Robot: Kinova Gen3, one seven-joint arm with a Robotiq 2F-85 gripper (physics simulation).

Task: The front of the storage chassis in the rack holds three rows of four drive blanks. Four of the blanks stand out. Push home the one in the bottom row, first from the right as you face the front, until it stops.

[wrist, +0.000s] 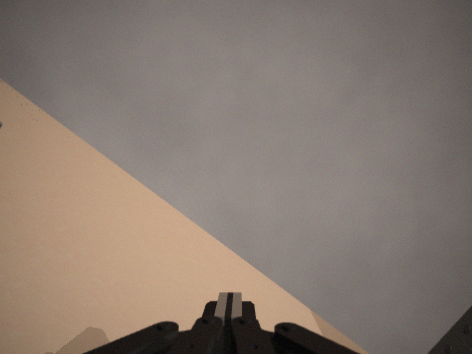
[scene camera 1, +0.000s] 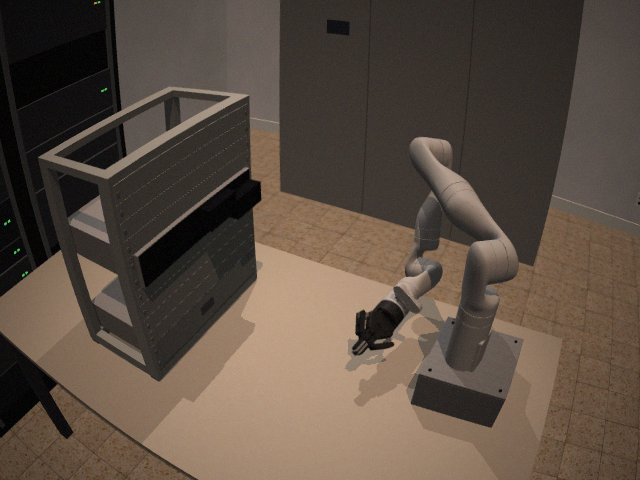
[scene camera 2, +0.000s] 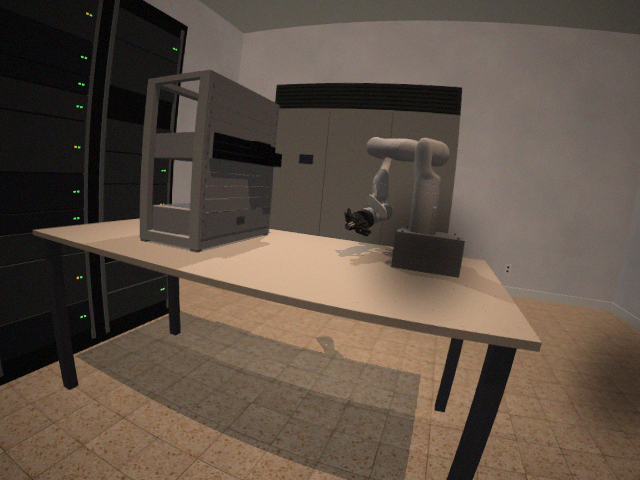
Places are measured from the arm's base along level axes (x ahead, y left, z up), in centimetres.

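Where they show: gripper, fingertip midpoint: [wrist: 230,309] [scene camera 1: 354,353] [scene camera 2: 347,227]; arm's base at its link origin: [scene camera 1: 462,358] [scene camera 2: 421,232].
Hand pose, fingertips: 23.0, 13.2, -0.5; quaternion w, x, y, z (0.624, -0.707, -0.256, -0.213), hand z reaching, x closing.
Each offset is from my fingertips to the centre of the thing, as dx, dy, dz. "*": to the spot under its first point. Level surfaces: height alone.
The black storage chassis [scene camera 1: 168,254] [scene camera 2: 227,147] sits in the grey rack {+55.3, +11.5, +18.4} [scene camera 1: 119,248] [scene camera 2: 202,170], its front turned toward the arm. At its right end, the far end in scene camera 1, a black drive blank {+45.7, -7.2, +23.9} [scene camera 1: 250,198] [scene camera 2: 277,159] stands out from the front. Another raised part {* +38.7, +3.5, +28.1} [scene camera 1: 217,201] shows beside it, toward the middle. The rows are too dark to tell apart clearly. My gripper [scene camera 1: 358,349] [scene camera 2: 351,225] [wrist: 230,309] is shut and empty. It hangs above the table, well away from the chassis front and lower than it. The chassis front does not show clearly in the wrist view.
The arm's base box [scene camera 1: 454,400] [scene camera 2: 427,254] stands on the table {dz -11.4} [scene camera 1: 268,413] [scene camera 2: 310,279] [wrist: 100,240], opposite the rack. Dark server cabinets [scene camera 1: 56,118] [scene camera 2: 46,206] stand behind the rack. A tall grey cabinet [scene camera 1: 413,103] [scene camera 2: 356,155] stands beyond the table.
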